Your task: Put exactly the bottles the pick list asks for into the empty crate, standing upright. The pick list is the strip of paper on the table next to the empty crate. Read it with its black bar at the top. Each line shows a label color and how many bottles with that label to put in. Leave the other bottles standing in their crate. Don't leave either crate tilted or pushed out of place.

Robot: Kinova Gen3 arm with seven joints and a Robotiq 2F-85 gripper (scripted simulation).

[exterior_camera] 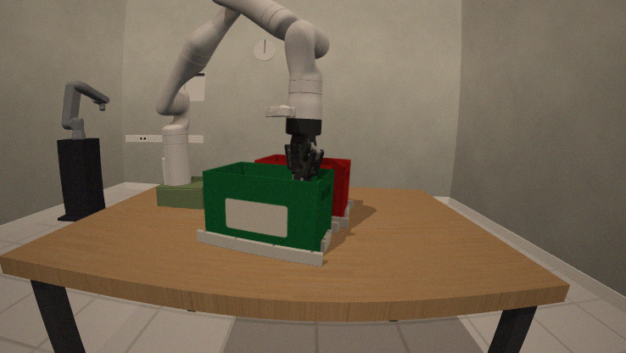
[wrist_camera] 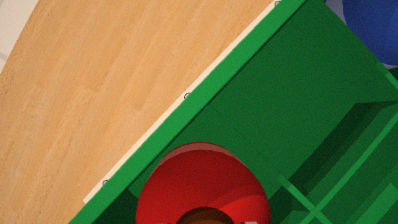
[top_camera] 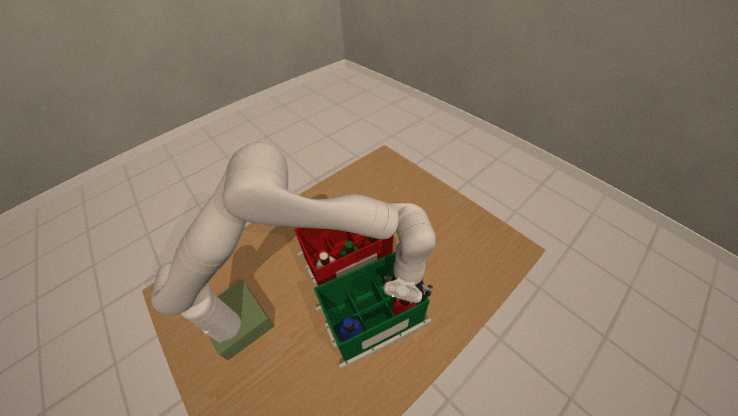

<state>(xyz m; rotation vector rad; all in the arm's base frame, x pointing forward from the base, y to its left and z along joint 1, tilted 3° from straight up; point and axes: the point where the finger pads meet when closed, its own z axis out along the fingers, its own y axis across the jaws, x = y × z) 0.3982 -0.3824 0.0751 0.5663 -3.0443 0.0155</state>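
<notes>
The red-labelled bottle is 7 cm below my hand. Also, from my hand: green crate: 6 cm behind, 8 cm to the left, 7 cm below; then red-label bottle: 11 cm ahead, 21 cm to the left, 7 cm below; then blue-label bottle: 16 cm behind, 7 cm to the left, 7 cm below.
</notes>
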